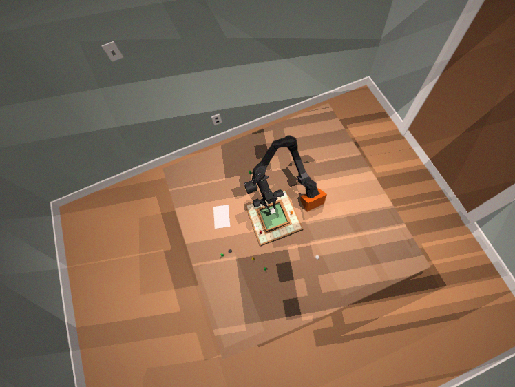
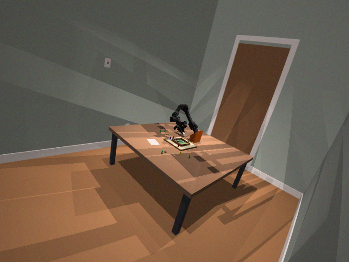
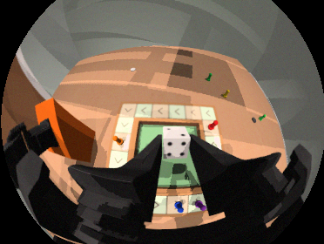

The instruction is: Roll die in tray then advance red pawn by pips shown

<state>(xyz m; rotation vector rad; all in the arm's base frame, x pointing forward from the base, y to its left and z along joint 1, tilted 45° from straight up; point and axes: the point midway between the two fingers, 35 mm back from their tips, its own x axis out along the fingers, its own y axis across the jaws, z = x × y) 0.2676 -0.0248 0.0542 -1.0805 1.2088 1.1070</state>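
The grey-white die is 50 mm below my gripper tip. From my gripper tip the other things lie so: green felt tray 120 mm below; then orange pawn 110 mm behind, 40 mm to the left, 100 mm below; then blue pawn 10 mm ahead, 120 mm to the right, 100 mm below.
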